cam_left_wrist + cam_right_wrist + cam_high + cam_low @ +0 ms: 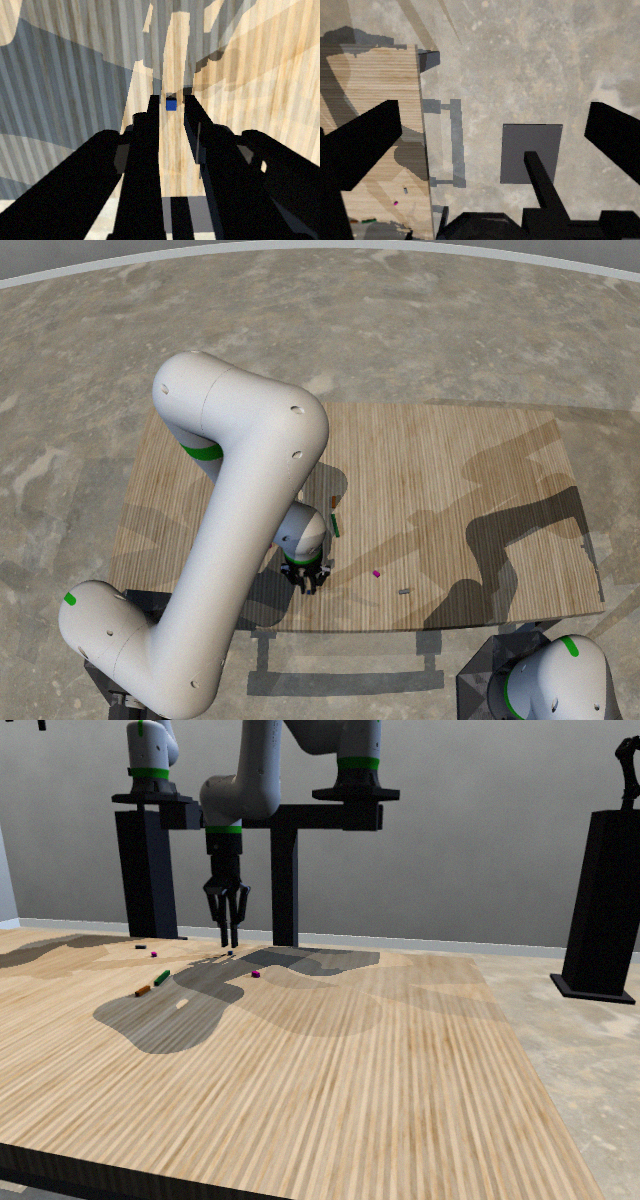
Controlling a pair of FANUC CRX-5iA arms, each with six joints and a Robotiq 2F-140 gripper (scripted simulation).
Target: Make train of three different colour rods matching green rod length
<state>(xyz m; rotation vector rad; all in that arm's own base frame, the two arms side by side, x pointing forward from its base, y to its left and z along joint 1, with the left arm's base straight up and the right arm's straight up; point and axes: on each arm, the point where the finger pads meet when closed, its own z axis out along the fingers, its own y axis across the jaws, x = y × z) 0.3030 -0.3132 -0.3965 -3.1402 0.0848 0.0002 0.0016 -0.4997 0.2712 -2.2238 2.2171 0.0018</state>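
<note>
My left gripper is now 50 mm above the blue rod. Also, from my left hand: grey rod 30 mm ahead, 280 mm to the right, 50 mm below; then green rod 230 mm ahead, 50 mm to the right, 50 mm below; then orange rod 320 mm ahead, 30 mm to the right, 50 mm below.
</note>
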